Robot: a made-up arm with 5 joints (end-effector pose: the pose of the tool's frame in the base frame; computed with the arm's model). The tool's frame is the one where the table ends. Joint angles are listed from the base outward.
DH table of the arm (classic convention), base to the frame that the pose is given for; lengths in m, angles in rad. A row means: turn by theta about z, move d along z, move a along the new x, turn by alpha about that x. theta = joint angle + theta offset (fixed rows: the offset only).
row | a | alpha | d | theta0
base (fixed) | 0.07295 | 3.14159 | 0 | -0.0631
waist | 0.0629 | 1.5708 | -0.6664 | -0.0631
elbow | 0.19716 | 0 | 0 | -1.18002
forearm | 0.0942 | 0 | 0 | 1.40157
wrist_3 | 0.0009 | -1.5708 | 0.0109 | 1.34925
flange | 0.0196 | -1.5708 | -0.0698 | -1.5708
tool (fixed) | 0 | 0 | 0.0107 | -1.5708
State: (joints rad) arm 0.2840 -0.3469 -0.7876 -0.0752 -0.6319
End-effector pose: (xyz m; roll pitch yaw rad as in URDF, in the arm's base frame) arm 0.2279 -0.0154 1.0039 2.5097 1.2097 2.8576
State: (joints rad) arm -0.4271 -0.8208 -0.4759 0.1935 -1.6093
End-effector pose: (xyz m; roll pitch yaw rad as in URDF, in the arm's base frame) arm 0.1005 0.0309 0.9994 1.5323 1.1032 -2.7145
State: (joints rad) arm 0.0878 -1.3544 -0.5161 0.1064 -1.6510
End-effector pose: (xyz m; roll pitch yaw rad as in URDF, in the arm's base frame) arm -0.0638 0.0275 0.9376 -1.6510 1.3775 -0.0878
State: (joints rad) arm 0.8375 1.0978 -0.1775 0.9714 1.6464
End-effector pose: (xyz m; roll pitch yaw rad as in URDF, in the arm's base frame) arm 0.2445 -0.1971 0.5369 1.6464 -1.2499 -0.8375
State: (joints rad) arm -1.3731 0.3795 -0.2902 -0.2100 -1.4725
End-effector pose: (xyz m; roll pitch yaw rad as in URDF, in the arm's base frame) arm 0.1199 0.3501 0.8049 1.6691 0.1207 -1.7685
